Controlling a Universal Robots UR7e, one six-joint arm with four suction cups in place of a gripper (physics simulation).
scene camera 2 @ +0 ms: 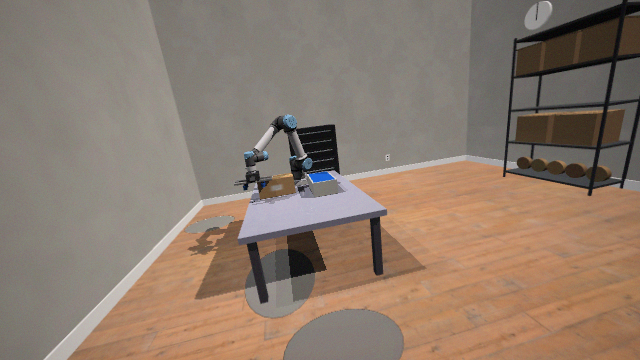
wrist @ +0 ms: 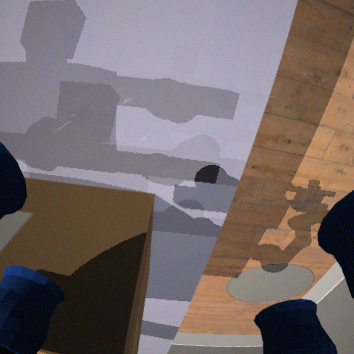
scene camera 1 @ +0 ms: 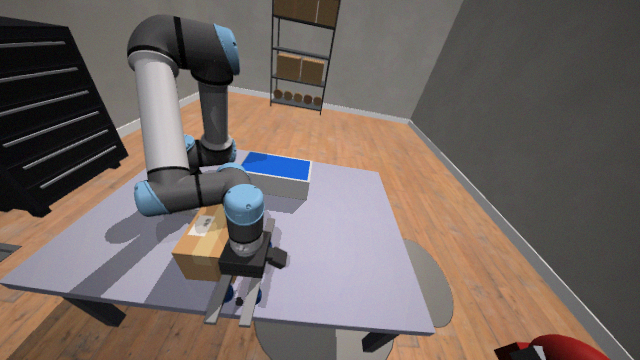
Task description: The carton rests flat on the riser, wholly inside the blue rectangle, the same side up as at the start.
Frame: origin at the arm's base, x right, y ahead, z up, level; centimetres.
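Where they show: hand, tool point: [scene camera 2: 254, 187] [wrist: 166, 269]; arm's base, link origin: [scene camera 2: 298, 177].
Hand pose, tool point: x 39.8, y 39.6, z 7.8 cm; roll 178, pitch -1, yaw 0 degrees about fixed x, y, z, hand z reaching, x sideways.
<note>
Things, the pixels of their top centre, and the offset from my tool point. Level surfaces: height alone.
- brown carton, top centre: [scene camera 1: 221, 213] [scene camera 2: 274, 177] dx -17.1, dy -13.8, dz +2.3 cm
- pale riser, top centre: [scene camera 1: 276, 165] [scene camera 2: 320, 176] dx -56.1, dy -2.1, dz -1.3 cm
- blue rectangle, top centre: [scene camera 1: 276, 165] [scene camera 2: 320, 176] dx -56.1, dy -2.1, dz -1.3 cm
- grey-lilac table, surface height: dz -13.3 cm
The brown carton [scene camera 1: 200, 266] [scene camera 2: 277, 186] [wrist: 95, 215] sits on the table, a pale label on its top and another on a side. The arm hides part of it in scene camera 1's view. My suction gripper [scene camera 1: 247, 272] [scene camera 2: 255, 184] [wrist: 170, 265] hangs near the carton's end by the table edge, suction off and holding nothing. In the wrist view, two blue cups overlap the carton at the left, and two are past it at the right. The pale riser [scene camera 1: 282, 189] [scene camera 2: 326, 189] stands apart from the carton, with the blue rectangle [scene camera 1: 282, 167] [scene camera 2: 321, 177] on top.
The grey-lilac table [scene camera 1: 345, 250] [scene camera 2: 320, 210] [wrist: 250, 35] bears the carton, riser and arm. A black drawer cabinet [scene camera 1: 55, 107] [scene camera 2: 320, 145] stands behind the arm's base side. A shelf unit [scene camera 1: 272, 45] [scene camera 2: 608, 95] with boxes stands farther off. A red object [scene camera 1: 565, 345] shows at the lower right.
</note>
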